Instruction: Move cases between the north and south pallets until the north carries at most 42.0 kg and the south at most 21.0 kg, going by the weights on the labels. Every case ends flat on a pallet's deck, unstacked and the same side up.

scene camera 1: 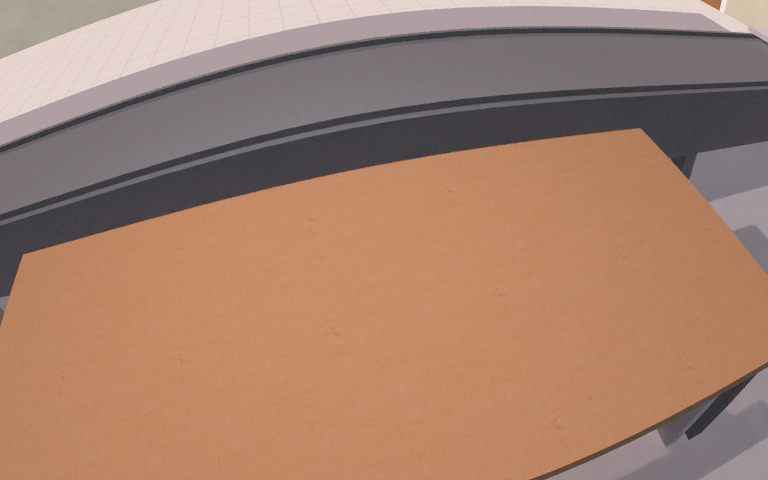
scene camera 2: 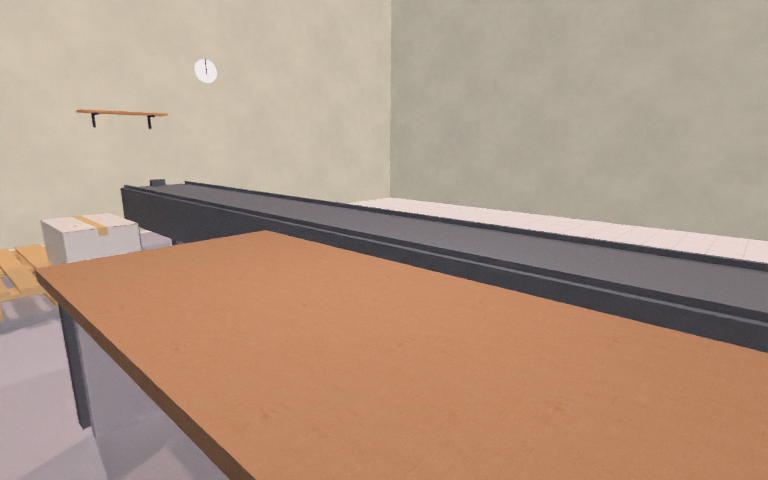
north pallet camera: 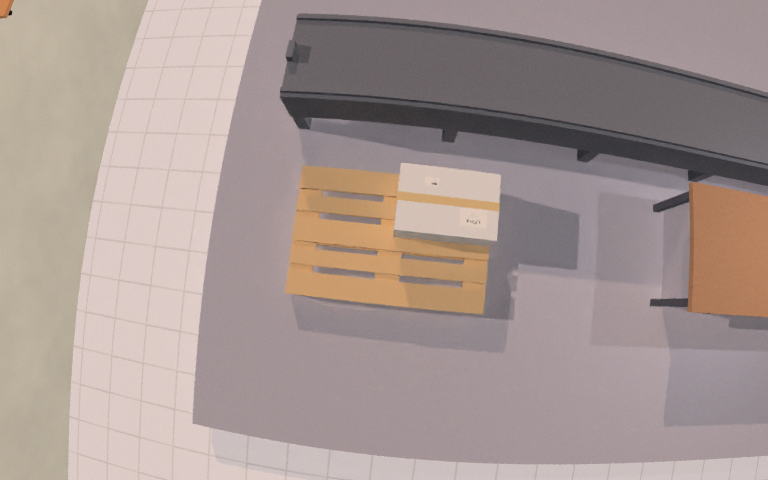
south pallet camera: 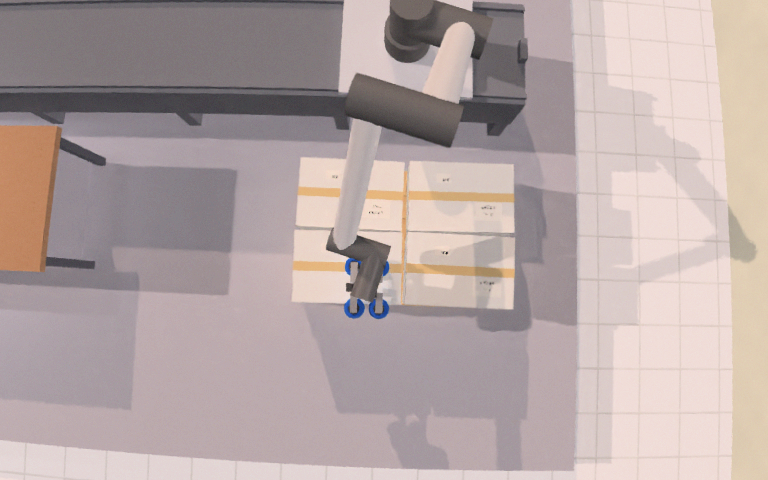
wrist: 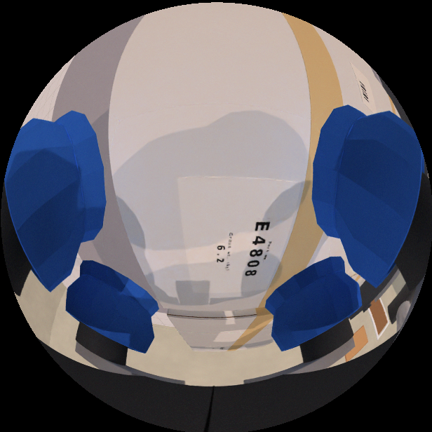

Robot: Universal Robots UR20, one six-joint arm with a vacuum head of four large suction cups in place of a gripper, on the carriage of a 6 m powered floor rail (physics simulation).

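Places are measured from the arm's base along level axes (x ahead, y right, z down), in millimetres.
Pixels of known places: arm's base at its link origin: point(south pallet camera: 407, 41).
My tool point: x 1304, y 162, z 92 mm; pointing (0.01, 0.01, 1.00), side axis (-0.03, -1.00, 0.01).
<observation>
Ahead of a thing's pixels: the offset from my tool point to its top centre. Level surfaces: height alone.
My vacuum head point(south pallet camera: 366, 287) point(wrist: 214, 200) is open. Its four blue cups hang above the front-left case @[dx -103, dy +109, dz +43 mm] point(south pallet camera: 317, 285) point(wrist: 210, 75) on the south side; cup shadows fall on its top. In the wrist view its label point(wrist: 192, 200) reads E4808, 6.2 kg. The back-left case @[dx -504, dy +113, dz +82 mm] point(south pallet camera: 317, 212), back-right case @[dx -506, dy -491, dz +62 mm] point(south pallet camera: 461, 217) and front-right case @[dx -106, dy -487, dz +35 mm] point(south pallet camera: 453, 297) lie flat close beside it; their weights are too small to read. These four cases hide the south pallet. The north pallet point(north pallet camera: 345, 233) point(scene camera 2: 29, 263) carries one white taped case point(north pallet camera: 441, 189) point(scene camera 2: 101, 244) at its back right; its weight is unreadable.
A brown table @[dz -52 mm] point(scene camera 1: 368, 311) point(scene camera 2: 396, 367) point(north pallet camera: 730, 254) point(south pallet camera: 22, 198) stands between the pallets. The dark floor rail point(scene camera 1: 396, 79) point(scene camera 2: 453, 232) point(north pallet camera: 481, 67) point(south pallet camera: 169, 48) runs behind them. The arm's carriage point(south pallet camera: 362, 50) is near the rail's south end. Bare slats show on the north pallet's left and front.
</observation>
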